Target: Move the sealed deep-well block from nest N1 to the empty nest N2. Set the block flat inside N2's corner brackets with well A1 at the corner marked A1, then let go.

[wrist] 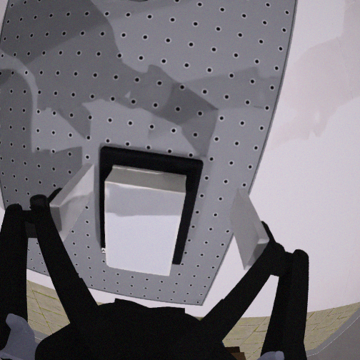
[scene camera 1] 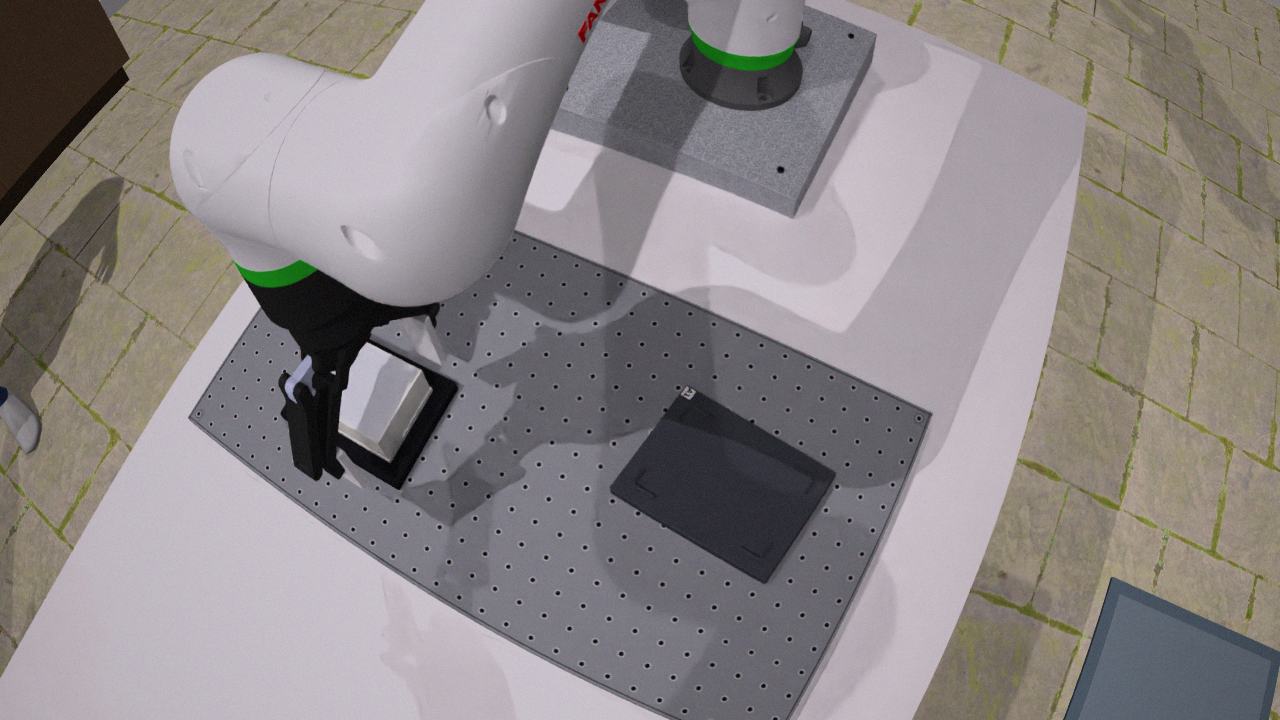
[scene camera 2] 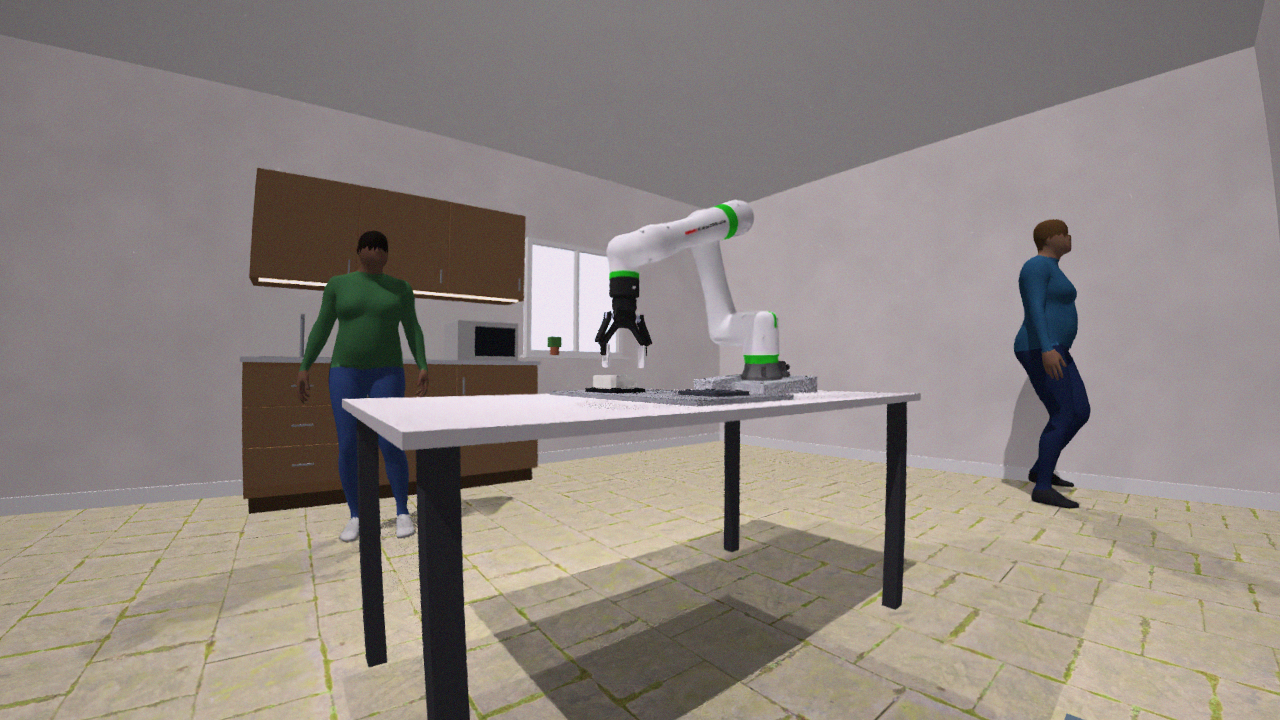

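Pixels of known places: gripper, fingertip midpoint: [scene camera 1: 392,417] [scene camera 2: 624,367]; arm's base, link origin: [scene camera 1: 741,67] [scene camera 2: 761,378].
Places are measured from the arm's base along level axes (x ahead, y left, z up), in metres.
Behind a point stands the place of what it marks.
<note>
The sealed deep-well block [scene camera 1: 384,402] @(x 0.559, y -0.104, z 0.015 m) [scene camera 2: 611,381] @(x 0.598, y -0.112, z -0.004 m) [wrist: 144,230] is a white box lying in nest N1, a black base [scene camera 1: 429,422] @(x 0.543, y -0.073, z -0.027 m) [scene camera 2: 639,390] @(x 0.520, y -0.071, z -0.032 m) [wrist: 192,200]. A small corner label [wrist: 103,250] shows beside it in the wrist view. My gripper [scene camera 1: 391,419] @(x 0.574, y -0.076, z 0.038 m) [scene camera 2: 622,362] @(x 0.574, y -0.076, z 0.038 m) [wrist: 163,190] is open and empty, with pale finger pads. Its tips hang a little above the block's top; in the wrist view the block appears between them, nearer the left pad. Nest N2 [scene camera 1: 725,492] @(x 0.478, y 0.196, z -0.027 m) [scene camera 2: 713,392] @(x 0.537, y 0.258, z -0.028 m) is a dark, empty plate with corner brackets and a label [scene camera 1: 688,392] @(x 0.406, y 0.124, z -0.027 m) at one corner.
Both nests sit on a grey perforated plate [scene camera 1: 537,537] @(x 0.587, y 0.069, z -0.039 m) [wrist: 165,107] on a white table [scene camera 1: 223,591] @(x 0.820, y -0.193, z -0.052 m) [scene camera 2: 501,413] @(x 1.102, y 0.261, z -0.052 m). The robot's granite base block [scene camera 1: 716,161] @(x 0.153, y 0.035, z -0.013 m) [scene camera 2: 796,385] @(x -0.031, y 0.130, z -0.024 m) stands behind. Two people [scene camera 2: 368,313] [scene camera 2: 1049,304] stand away from the table.
</note>
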